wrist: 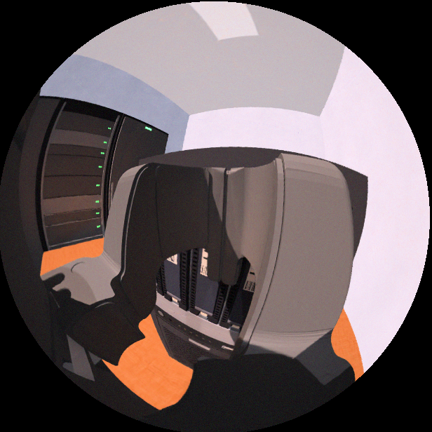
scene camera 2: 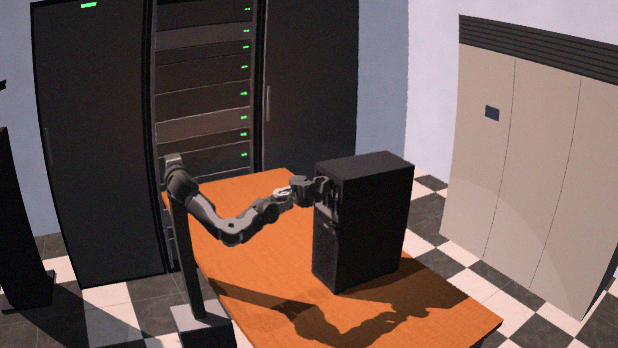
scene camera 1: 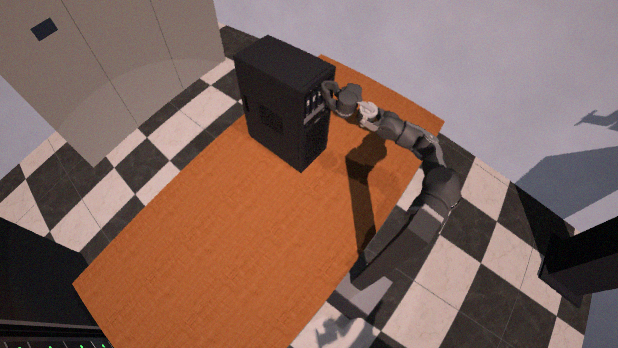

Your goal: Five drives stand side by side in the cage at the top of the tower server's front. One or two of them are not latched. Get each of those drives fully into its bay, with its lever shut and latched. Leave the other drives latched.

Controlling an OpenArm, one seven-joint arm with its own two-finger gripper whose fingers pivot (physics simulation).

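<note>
The black tower server (scene camera 1: 275, 100) (scene camera 2: 372, 225) (wrist: 182, 342) stands upright on the table. Several drives stand side by side in the cage at the top of its front; one drive (wrist: 204, 296) shows in the wrist view through the gap below the fingers, with another drive (wrist: 173, 281) to its left and part of one more at the right. My gripper (scene camera 1: 326, 86) (scene camera 2: 326, 181) (wrist: 231, 227) is shut and empty, its fingertips at the upper part of the cage front. The fingers hide the upper drive fronts and some drives. I cannot tell which levers are latched or whether the fingertips touch a drive.
The orange table (scene camera 1: 215, 235) (scene camera 2: 250, 255) (wrist: 150, 370) bears the tower near one end. The arm reaches in from its stand (scene camera 2: 187, 265) at the table's side. Dark server racks (scene camera 2: 95, 150) (wrist: 75, 180) and a beige cabinet (scene camera 1: 115, 65) (scene camera 2: 530, 175) stand beyond the table.
</note>
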